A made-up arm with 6 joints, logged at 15 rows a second.
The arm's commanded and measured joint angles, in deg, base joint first. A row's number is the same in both.
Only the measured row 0 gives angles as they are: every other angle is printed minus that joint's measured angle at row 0.
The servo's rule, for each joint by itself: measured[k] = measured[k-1] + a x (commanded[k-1-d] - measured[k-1]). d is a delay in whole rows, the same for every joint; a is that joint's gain. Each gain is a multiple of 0.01, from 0.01 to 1. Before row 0 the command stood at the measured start. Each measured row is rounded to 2 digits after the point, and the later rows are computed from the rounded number. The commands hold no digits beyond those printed.
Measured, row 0:
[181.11 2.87 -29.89 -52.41 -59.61 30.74]
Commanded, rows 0 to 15:
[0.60 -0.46 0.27 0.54 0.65 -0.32]
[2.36 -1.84 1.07 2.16 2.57 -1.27]
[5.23 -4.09 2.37 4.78 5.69 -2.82]
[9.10 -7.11 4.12 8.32 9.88 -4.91]
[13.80 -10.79 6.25 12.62 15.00 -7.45]
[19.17 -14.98 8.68 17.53 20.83 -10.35]
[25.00 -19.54 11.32 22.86 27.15 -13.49]
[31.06 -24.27 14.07 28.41 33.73 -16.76]
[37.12 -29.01 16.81 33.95 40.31 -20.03]
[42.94 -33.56 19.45 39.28 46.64 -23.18]
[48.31 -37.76 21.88 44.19 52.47 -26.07]
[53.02 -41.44 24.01 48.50 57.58 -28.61]
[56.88 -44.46 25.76 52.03 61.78 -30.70]
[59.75 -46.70 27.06 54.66 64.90 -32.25]
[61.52 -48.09 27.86 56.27 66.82 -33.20]
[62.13 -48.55 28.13 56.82 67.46 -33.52]
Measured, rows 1 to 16:
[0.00 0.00 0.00 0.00 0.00 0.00]
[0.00 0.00 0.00 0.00 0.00 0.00]
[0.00 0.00 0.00 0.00 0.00 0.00]
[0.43 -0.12 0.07 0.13 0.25 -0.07]
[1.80 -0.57 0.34 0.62 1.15 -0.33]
[4.24 -1.49 0.89 1.62 2.92 -0.88]
[7.69 -2.95 1.76 3.23 5.63 -1.77]
[12.03 -4.99 2.97 5.48 9.28 -3.02]
[17.10 -7.59 4.51 8.37 13.78 -4.63]
[22.71 -10.70 6.35 11.85 18.99 -6.58]
[28.64 -14.23 8.43 15.82 24.74 -8.82]
[34.66 -18.07 10.69 20.17 30.81 -11.29]
[40.54 -22.10 13.06 24.76 36.98 -13.91]
[46.06 -26.17 15.44 29.42 43.02 -16.59]
[51.00 -30.14 17.75 34.00 48.70 -19.23]
[55.17 -33.86 19.91 38.33 53.80 -21.75]
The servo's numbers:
d 3
a 0.71 0.26 0.27 0.24 0.39 0.22

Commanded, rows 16 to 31:
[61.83 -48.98 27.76 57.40 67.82 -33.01]
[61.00 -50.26 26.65 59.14 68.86 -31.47]
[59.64 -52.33 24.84 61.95 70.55 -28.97]
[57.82 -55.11 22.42 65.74 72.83 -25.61]
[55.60 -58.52 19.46 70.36 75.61 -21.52]
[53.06 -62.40 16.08 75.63 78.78 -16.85]
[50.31 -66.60 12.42 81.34 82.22 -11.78]
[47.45 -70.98 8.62 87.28 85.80 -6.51]
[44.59 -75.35 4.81 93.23 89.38 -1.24]
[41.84 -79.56 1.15 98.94 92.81 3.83]
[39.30 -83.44 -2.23 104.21 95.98 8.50]
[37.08 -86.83 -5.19 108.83 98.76 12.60]
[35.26 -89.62 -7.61 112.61 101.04 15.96]
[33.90 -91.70 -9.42 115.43 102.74 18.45]
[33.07 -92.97 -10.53 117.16 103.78 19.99]
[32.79 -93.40 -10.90 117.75 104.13 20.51]
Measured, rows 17 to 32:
[58.42 -37.20 21.84 42.25 58.13 -24.06]
[60.62 -40.03 23.47 45.61 61.52 -26.07]
[61.69 -42.25 24.73 48.30 63.84 -27.71]
[61.79 -44.00 25.55 50.48 65.39 -28.88]
[61.23 -45.63 25.85 52.56 66.74 -29.45]
[60.10 -47.37 25.58 54.81 68.23 -29.34]
[58.48 -49.38 24.73 57.43 70.02 -28.52]
[56.44 -51.76 23.31 60.53 72.20 -26.98]
[54.04 -54.53 21.36 64.15 74.77 -24.75]
[51.39 -57.67 18.95 68.28 77.68 -21.90]
[48.59 -61.13 16.16 72.84 80.85 -18.51]
[45.75 -64.83 13.10 77.73 84.18 -14.71]
[42.97 -68.66 9.87 82.82 87.55 -10.63]
[40.36 -72.50 6.60 87.95 90.84 -6.42]
[38.03 -76.23 3.42 92.96 93.93 -2.24]
[36.06 -79.71 0.44 97.68 96.70 1.76]

